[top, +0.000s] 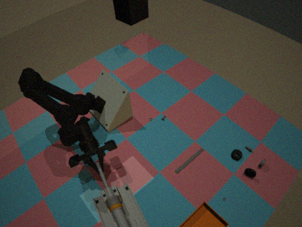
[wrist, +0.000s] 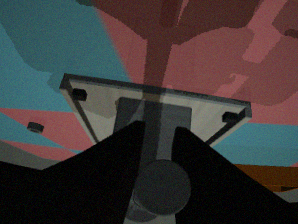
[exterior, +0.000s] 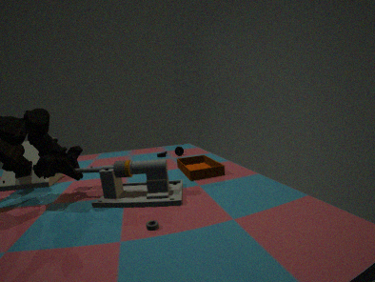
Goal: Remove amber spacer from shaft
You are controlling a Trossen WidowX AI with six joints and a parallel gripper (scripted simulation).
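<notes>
Now: the shaft 60 mm ahead of my gripper tip, 20 mm to the right of it and 20 mm above it. Also, from my gripper tip: orange tray 400 mm ahead, 80 mm to the left, 50 mm below; grey bar 200 mm ahead, 300 mm to the left, 50 mm below; amber spacer 150 mm ahead, 50 mm to the right, 20 mm above.
</notes>
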